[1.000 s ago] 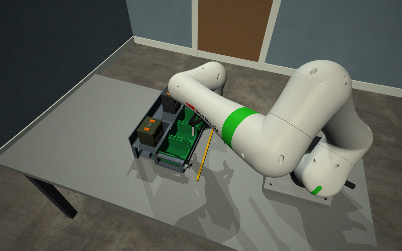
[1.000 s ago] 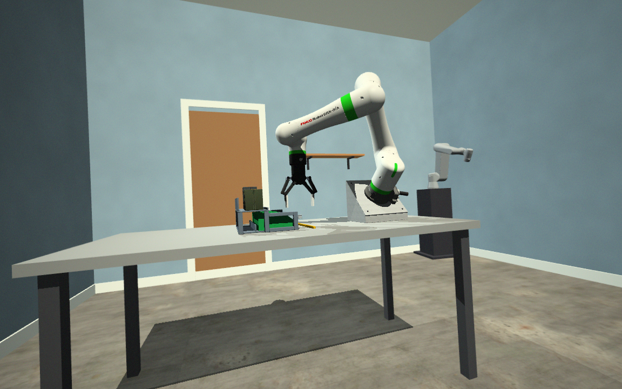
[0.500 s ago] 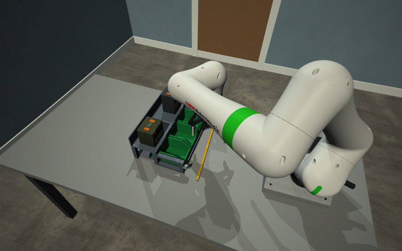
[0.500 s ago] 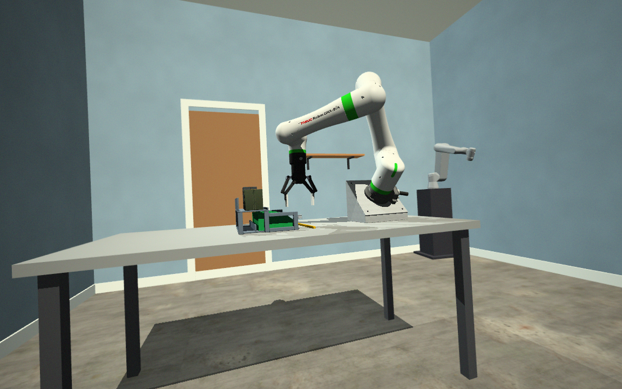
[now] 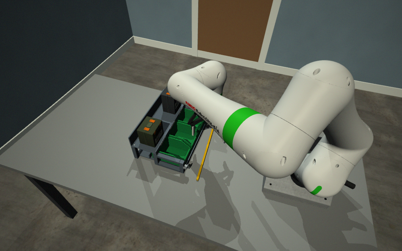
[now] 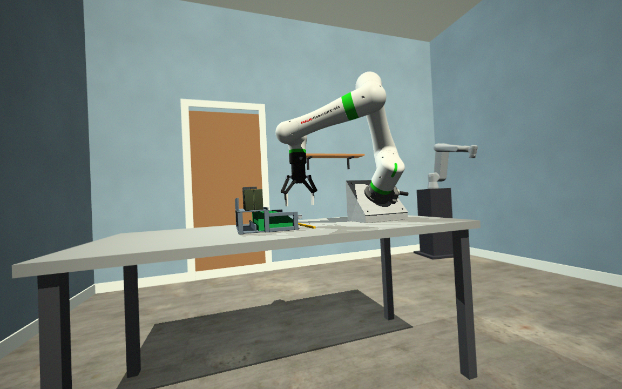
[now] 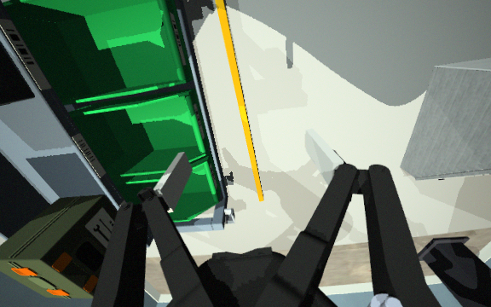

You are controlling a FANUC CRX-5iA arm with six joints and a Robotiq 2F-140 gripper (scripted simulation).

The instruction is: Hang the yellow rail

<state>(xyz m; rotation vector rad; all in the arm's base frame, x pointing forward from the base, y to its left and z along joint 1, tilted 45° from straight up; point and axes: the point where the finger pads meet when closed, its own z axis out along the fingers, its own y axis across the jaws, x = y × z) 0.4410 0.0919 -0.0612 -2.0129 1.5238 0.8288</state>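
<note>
The yellow rail is 11 cm below my hand. The rest, counted from my hand: olive toolbox 24 cm ahead, 13 cm to the left, 3 cm above.
</note>
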